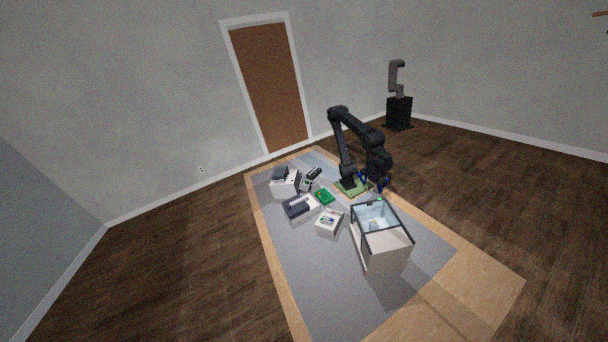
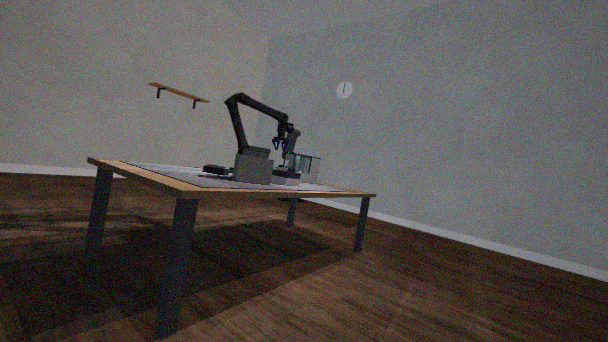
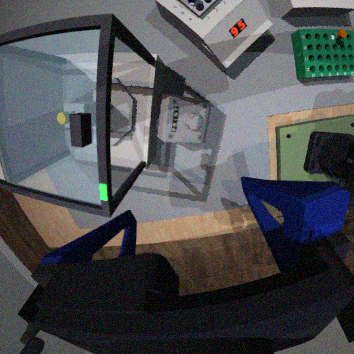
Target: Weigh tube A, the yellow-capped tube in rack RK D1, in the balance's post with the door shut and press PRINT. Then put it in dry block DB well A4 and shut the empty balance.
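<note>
My gripper is open and empty, raised above the table between the arm's base and the balance. The balance has a black-framed glass chamber. A yellow cap shows through its glass; the tube below is hard to make out. A black handle and a lit green patch are at the frame. I cannot tell whether the door is fully shut. The PRINT panel lies beside the chamber. The dry block reads 95. Its well A4 cannot be made out.
The green rack holds an orange-capped tube. A dark-topped device, a white machine and a small black rack stand farther along the table. The arm's base stands on a green plate.
</note>
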